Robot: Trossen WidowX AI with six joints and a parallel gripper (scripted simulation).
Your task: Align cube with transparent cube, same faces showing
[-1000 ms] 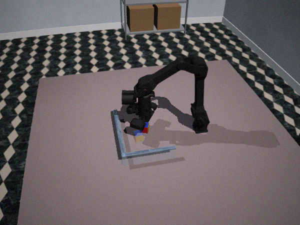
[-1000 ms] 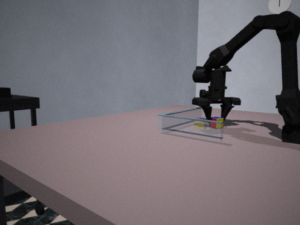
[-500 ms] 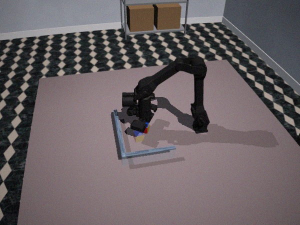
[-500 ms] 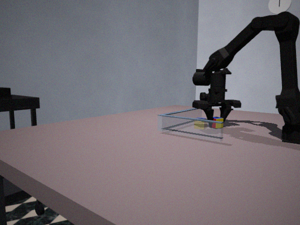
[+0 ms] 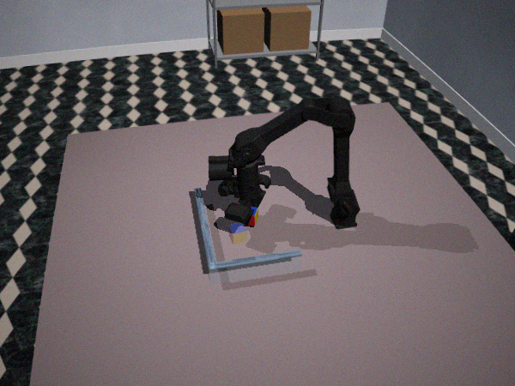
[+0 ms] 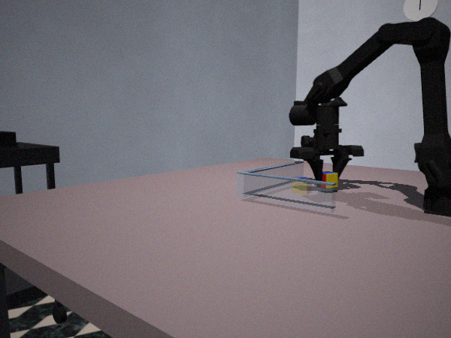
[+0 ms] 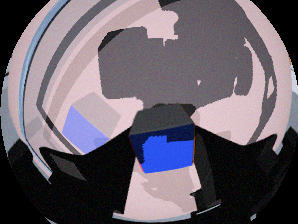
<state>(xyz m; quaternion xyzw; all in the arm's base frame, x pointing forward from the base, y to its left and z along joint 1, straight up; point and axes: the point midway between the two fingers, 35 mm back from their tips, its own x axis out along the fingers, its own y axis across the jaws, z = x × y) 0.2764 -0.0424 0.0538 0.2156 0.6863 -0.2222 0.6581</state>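
My gripper is now 50 mm to the right of the transparent cube, 40 mm short of it and 30 mm above it.
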